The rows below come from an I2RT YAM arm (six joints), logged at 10 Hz.
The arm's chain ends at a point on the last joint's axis. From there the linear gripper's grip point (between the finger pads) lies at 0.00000 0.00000 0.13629 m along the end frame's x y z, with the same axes.
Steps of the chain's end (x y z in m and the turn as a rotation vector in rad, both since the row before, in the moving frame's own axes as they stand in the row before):
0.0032, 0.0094, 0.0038, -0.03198, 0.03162, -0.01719
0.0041, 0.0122, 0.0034, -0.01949, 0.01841, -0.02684
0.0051, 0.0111, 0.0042, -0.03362, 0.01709, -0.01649
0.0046, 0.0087, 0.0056, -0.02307, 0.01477, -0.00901
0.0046, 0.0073, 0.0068, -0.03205, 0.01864, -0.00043
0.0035, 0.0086, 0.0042, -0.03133, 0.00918, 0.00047
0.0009, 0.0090, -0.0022, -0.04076, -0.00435, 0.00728
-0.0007, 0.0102, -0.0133, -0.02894, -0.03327, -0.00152
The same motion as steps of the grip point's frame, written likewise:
0.0075, 0.0137, 0.0037, -0.03198, 0.03162, -0.01719
0.0066, 0.0148, 0.0034, -0.01949, 0.01841, -0.02684
0.0075, 0.0157, 0.0041, -0.03362, 0.01709, -0.01649
0.0066, 0.0118, 0.0055, -0.02307, 0.01477, -0.00901
0.0071, 0.0117, 0.0067, -0.03205, 0.01864, -0.00043
0.0047, 0.0129, 0.0041, -0.03133, 0.00918, 0.00047
0.0003, 0.0146, -0.0023, -0.04076, -0.00435, 0.00728
-0.0052, 0.0141, -0.0134, -0.02894, -0.03327, -0.00152

